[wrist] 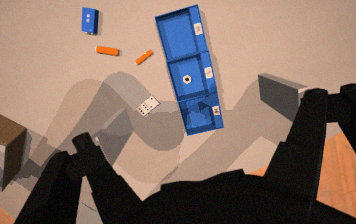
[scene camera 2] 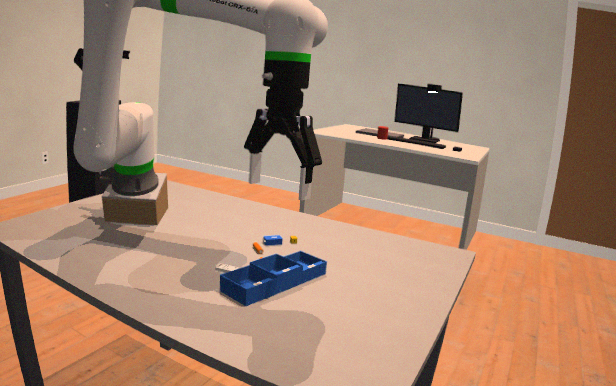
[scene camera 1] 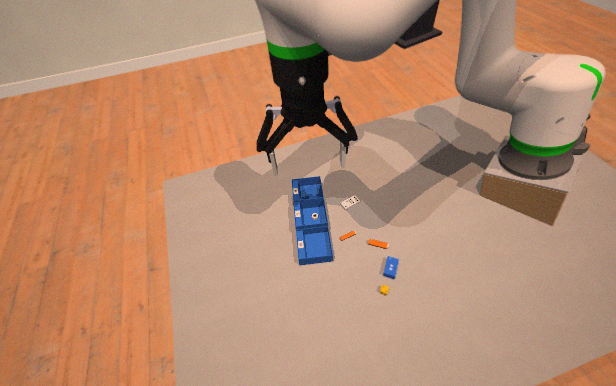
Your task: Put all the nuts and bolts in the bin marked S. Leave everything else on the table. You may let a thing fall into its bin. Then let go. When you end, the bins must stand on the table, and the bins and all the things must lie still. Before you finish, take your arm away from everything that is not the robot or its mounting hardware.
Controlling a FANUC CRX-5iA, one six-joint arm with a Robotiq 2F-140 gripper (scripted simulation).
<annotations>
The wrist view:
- my gripper: 192,103
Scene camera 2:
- my gripper: 278,190
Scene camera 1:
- my gripper: 309,167
</annotations>
